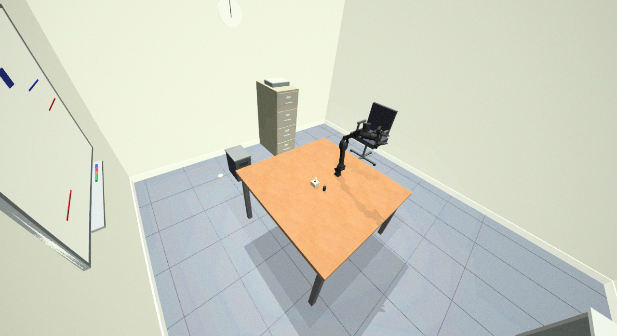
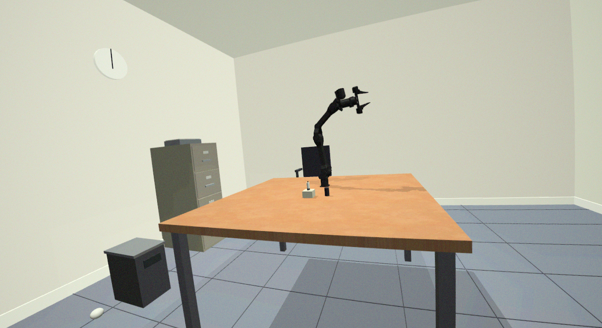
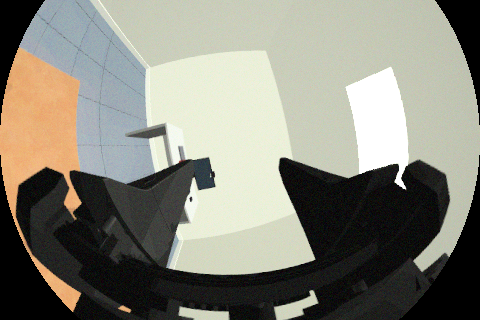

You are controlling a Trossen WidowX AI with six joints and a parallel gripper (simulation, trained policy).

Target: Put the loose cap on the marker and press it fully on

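The black cap lies 58 cm below my gripper tip, 32 cm ahead of it and 28 cm to the right of it. Round my gripper tip: holder block: 59 cm below, 39 cm to the right, 34 cm ahead.
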